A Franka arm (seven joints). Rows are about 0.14 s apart.
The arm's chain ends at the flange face. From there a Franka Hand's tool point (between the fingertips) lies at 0.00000 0.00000 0.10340 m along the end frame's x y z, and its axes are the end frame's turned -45 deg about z.
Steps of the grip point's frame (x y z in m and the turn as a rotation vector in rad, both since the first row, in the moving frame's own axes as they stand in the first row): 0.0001 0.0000 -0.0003 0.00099 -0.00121 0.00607; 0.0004 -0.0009 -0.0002 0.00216 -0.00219 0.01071; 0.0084 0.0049 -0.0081 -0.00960 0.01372 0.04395; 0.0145 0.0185 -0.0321 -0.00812 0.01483 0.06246; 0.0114 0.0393 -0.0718 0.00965 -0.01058 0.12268; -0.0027 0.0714 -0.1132 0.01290 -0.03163 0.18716
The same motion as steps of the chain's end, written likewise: 0.0002 -0.0001 -0.0003 -0.00016 -0.00156 0.00607; 0.0000 -0.0009 -0.0002 -0.00002 -0.00308 0.01071; 0.0077 -0.0022 -0.0081 0.00291 0.01649 0.04395; 0.0216 0.0033 -0.0321 0.00474 0.01623 0.06246; 0.0373 0.0198 -0.0718 -0.00066 -0.01430 0.12268; 0.0519 0.0513 -0.1131 -0.01324 -0.03149 0.18716
